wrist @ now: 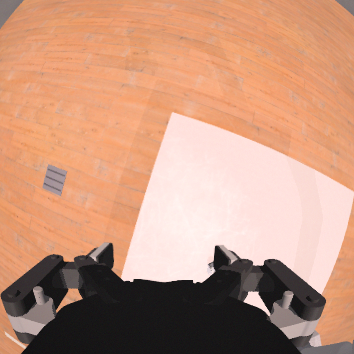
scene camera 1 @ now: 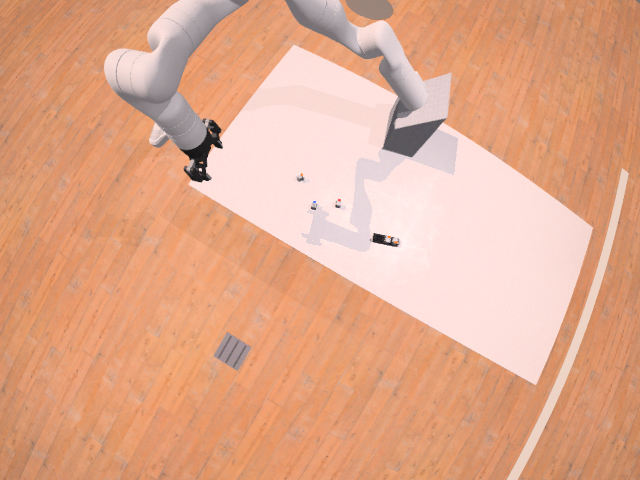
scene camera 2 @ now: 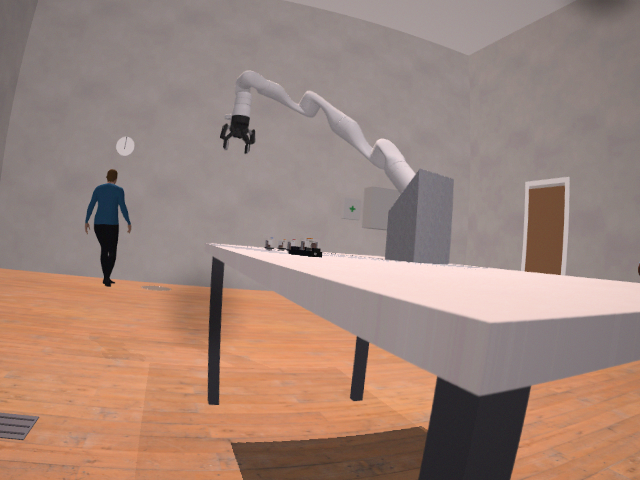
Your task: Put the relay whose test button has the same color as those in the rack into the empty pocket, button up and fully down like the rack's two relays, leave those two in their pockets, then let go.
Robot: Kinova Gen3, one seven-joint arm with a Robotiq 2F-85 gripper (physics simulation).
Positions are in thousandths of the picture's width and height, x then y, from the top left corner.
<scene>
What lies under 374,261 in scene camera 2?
My gripper.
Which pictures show my gripper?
The wrist view, scene camera 1 and scene camera 2: all of them.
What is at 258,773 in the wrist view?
My gripper.
</scene>
